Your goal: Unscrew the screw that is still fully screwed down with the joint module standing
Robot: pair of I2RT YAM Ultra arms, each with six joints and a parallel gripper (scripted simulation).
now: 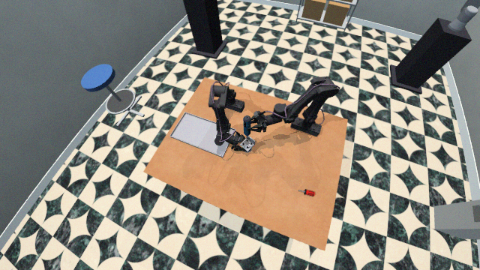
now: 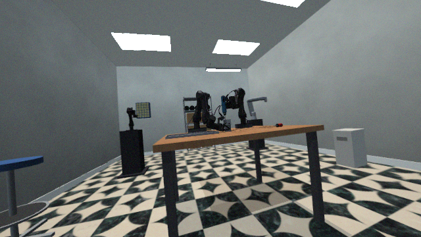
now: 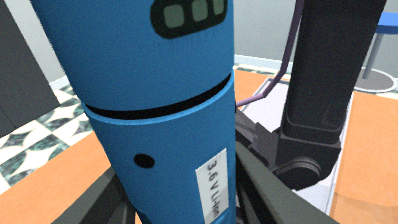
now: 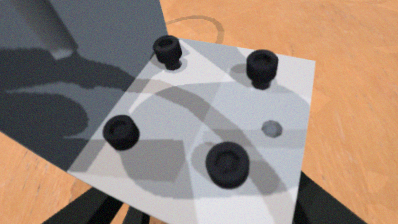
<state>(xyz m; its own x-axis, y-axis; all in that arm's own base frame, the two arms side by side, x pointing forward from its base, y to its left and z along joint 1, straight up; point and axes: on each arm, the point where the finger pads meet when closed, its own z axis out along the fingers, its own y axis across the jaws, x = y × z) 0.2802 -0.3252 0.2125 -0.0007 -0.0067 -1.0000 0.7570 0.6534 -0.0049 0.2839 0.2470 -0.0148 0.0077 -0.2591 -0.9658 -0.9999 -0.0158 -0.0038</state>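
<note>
Right now my right hand is right at the round joint module. Also, from my right hand: grey mat (1 cm ahead, 33 cm to the right, 2 cm below); grey bracket (5 cm above); screw (1 cm ahead, 2 cm to the right, 5 cm above).
</note>
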